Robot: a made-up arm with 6 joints. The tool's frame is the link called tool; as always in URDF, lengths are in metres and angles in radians.
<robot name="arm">
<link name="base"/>
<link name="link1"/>
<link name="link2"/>
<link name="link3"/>
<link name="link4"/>
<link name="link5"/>
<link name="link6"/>
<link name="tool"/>
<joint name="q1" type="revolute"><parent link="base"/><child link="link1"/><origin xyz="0.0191 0.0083 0.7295" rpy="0 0 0"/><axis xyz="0 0 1"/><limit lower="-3.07" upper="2.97"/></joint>
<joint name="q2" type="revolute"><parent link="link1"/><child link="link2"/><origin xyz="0.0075 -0.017 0.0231" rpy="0 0 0"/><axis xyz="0 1 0"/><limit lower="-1.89" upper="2.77"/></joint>
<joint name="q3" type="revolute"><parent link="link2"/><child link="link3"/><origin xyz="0.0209 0.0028 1.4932" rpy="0 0 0"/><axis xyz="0 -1 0"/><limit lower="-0.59" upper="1.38"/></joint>
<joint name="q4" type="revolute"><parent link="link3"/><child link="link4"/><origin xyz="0.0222 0.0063 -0.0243" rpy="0 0 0"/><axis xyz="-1 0 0"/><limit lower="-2.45" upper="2.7"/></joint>
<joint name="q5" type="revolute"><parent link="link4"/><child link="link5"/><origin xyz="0.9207 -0.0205 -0.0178" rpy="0 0 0"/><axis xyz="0 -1 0"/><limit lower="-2.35" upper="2.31"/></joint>
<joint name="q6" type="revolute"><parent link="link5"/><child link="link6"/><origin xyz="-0.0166 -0.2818 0.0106" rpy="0 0 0"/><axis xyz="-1 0 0"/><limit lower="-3.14" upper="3.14"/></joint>
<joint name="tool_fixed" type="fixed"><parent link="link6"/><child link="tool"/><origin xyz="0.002 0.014 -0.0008" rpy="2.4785 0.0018 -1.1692"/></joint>
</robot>
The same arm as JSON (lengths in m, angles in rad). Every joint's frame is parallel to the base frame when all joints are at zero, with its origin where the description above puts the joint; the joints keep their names.
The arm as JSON. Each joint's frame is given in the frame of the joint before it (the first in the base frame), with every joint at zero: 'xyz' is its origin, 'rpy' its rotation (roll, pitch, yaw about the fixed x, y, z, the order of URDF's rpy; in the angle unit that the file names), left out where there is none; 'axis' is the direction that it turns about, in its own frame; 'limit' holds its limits. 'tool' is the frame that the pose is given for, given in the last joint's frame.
{"units": {"length": "m", "angle": "rad"}, "joints": [{"name": "q1", "type": "revolute", "origin": {"xyz": [0.0191, 0.0083, 0.7295]}, "axis": "+z", "limit": {"lower": -3.07, "upper": 2.97}}, {"name": "q2", "type": "revolute", "origin": {"xyz": [0.0075, -0.017, 0.0231]}, "axis": "+y", "limit": {"lower": -1.89, "upper": 2.77}}, {"name": "q3", "type": "revolute", "origin": {"xyz": [0.0209, 0.0028, 1.4932]}, "axis": "-y", "limit": {"lower": -0.59, "upper": 1.38}}, {"name": "q4", "type": "revolute", "origin": {"xyz": [0.0222, 0.0063, -0.0243]}, "axis": "-x", "limit": {"lower": -2.45, "upper": 2.7}}, {"name": "q5", "type": "revolute", "origin": {"xyz": [0.9207, -0.0205, -0.0178]}, "axis": "-y", "limit": {"lower": -2.35, "upper": 2.31}}, {"name": "q6", "type": "revolute", "origin": {"xyz": [-0.0166, -0.2818, 0.0106]}, "axis": "-x", "limit": {"lower": -3.14, "upper": 3.14}}], "tool": {"origin": {"xyz": [0.002, 0.014, -0.0008], "rpy": [2.4785, 0.0018, -1.1692]}}}
